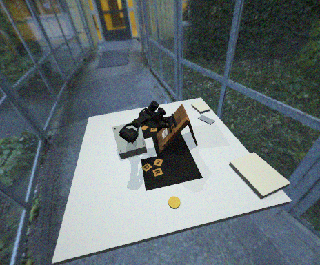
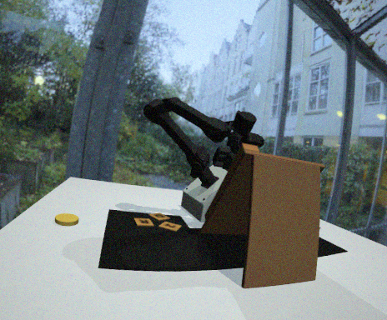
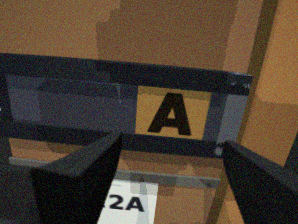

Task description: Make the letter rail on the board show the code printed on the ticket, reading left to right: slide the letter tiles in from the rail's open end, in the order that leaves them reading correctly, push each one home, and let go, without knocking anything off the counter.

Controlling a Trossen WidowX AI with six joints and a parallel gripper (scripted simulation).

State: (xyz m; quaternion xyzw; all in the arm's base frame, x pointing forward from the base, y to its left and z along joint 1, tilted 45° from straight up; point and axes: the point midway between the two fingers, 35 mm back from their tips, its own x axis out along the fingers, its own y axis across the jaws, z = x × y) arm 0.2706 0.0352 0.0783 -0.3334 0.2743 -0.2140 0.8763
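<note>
Right now my gripper tip is 19 cm above the orange tile marked 2, 16 cm to the left of it and 15 cm past it. Also, from my gripper tip: orange tile marked l 23 cm to the left, 19 cm below, 7 cm behind; then black mat 20 cm below, 9 cm behind, 1 cm to the left; then white ticket 11 cm below, 5 cm to the left, 2 cm behind.
</note>
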